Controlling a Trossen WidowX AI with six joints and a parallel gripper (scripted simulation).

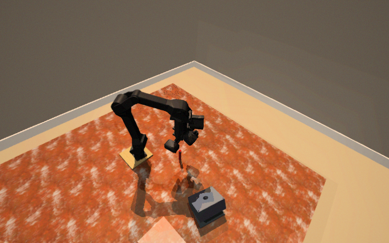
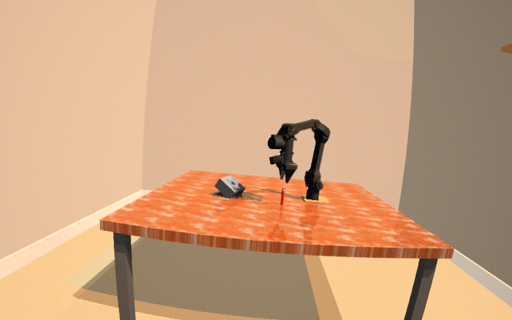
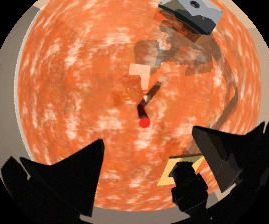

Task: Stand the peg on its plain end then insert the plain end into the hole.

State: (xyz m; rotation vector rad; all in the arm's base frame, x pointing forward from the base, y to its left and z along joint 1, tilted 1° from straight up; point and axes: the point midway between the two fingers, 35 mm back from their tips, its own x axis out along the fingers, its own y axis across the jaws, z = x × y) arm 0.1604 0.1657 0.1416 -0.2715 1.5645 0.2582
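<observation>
My gripper tip is 6 cm above the red peg. From my gripper tip the other things lie so: sloped panel 28 cm ahead, 6 cm to the right, 7 cm below.
</observation>
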